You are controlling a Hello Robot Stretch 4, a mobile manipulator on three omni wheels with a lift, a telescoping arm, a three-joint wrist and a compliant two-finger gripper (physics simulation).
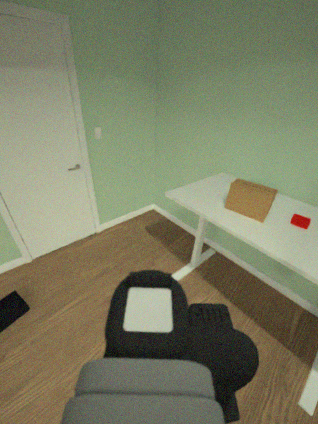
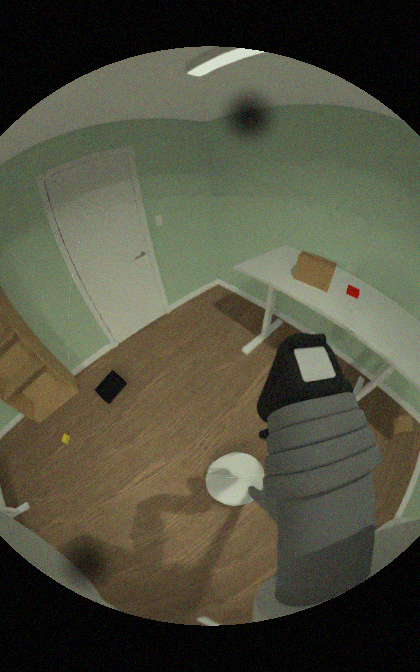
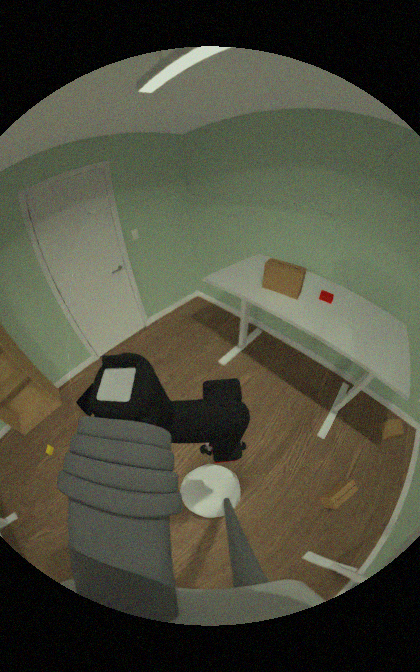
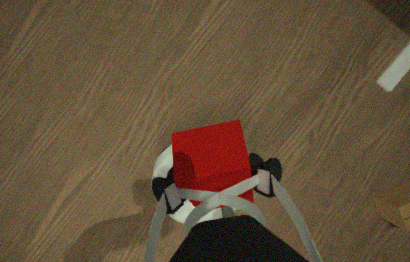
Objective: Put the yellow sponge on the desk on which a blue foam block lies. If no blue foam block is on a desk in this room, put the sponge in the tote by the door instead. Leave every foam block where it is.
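Observation:
My gripper (image 3: 225, 449) (image 4: 215, 173) is shut on a red block (image 4: 210, 152), one fingertip at each side, high above the floor. A small yellow block (image 2: 65, 438) (image 3: 49, 449), possibly the sponge, lies on the floor near the bookshelf. A black tote (image 1: 11, 310) (image 2: 110, 387) stands on the floor in front of the door (image 1: 40, 125) (image 2: 100, 240). The white desk (image 1: 195, 196) (image 2: 265, 268) (image 3: 237, 280) at the right bears a red foam block (image 1: 300, 221) (image 2: 353, 291) (image 3: 326, 296). No blue foam block shows there; the area behind its cardboard box is hidden.
The cardboard box (image 1: 250, 200) (image 2: 314, 271) (image 3: 283, 278) stands on the desk. A wooden bookshelf (image 2: 67, 387) stands at the left. Brown pieces (image 3: 341, 494) (image 3: 393, 428) lie on the floor at the right. White feet of other furniture (image 2: 17, 510) (image 3: 330, 565) show at both sides.

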